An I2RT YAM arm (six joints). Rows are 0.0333 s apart.
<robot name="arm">
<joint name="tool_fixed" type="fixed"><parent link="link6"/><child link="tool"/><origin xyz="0 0 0" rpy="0 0 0"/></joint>
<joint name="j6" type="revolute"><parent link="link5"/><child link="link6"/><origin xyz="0 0.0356 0.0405" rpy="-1.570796 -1.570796 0"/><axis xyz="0 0 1"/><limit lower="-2.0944" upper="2.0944"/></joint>
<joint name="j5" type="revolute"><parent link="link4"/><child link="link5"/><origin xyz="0.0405 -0.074 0.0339" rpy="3.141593 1.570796 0"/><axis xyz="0 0 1"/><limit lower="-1.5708" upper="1.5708"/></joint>
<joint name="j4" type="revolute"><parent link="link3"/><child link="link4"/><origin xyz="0.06 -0.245 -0.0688" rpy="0 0 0"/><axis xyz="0 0 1"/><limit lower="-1.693" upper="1.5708"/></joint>
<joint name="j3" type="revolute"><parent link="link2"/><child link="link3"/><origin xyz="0 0.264 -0.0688" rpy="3.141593 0 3.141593"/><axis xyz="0 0 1"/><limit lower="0" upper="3.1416"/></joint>
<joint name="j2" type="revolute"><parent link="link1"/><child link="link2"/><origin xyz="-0.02 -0.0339 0.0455" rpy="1.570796 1.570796 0"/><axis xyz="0 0 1"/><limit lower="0" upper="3.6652"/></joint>
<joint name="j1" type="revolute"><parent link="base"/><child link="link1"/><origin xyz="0 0 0.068" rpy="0 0 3.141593"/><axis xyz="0 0 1"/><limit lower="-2.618" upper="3.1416"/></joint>
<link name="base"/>
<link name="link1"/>
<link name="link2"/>
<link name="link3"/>
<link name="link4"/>
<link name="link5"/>
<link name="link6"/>
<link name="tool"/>
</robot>
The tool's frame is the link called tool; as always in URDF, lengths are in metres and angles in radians.
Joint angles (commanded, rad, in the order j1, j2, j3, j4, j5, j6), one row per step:
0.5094 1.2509 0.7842 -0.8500 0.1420 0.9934
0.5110 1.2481 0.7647 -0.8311 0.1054 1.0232
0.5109 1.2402 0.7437 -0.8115 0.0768 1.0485
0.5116 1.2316 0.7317 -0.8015 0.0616 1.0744
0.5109 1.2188 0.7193 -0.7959 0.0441 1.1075
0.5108 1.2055 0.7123 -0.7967 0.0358 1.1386
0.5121 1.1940 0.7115 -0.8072 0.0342 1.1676
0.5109 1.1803 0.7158 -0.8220 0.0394 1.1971
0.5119 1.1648 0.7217 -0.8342 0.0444 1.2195
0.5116 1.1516 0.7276 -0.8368 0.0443 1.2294
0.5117 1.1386 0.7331 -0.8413 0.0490 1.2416
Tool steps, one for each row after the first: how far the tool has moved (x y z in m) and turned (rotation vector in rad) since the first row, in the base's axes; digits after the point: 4 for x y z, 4 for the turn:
-0.0020 0.0007 -0.0044 0.0403 0.0158 -0.0178
-0.0043 0.0006 -0.0082 0.0744 0.0248 -0.0348
-0.0061 0.0004 -0.0096 0.0974 0.0276 -0.0549
-0.0085 -0.0004 -0.0105 0.1239 0.0328 -0.0826
-0.0107 -0.0013 -0.0101 0.1420 0.0340 -0.1101
-0.0127 -0.0021 -0.0085 0.1512 0.0363 -0.1363
-0.0142 -0.0034 -0.0054 0.1568 0.0321 -0.1670
-0.0157 -0.0042 -0.0014 0.1642 0.0229 -0.1881
-0.0161 -0.0045 0.0025 0.1765 0.0100 -0.1966
-0.0168 -0.0051 0.0061 0.1844 -0.0035 -0.2083

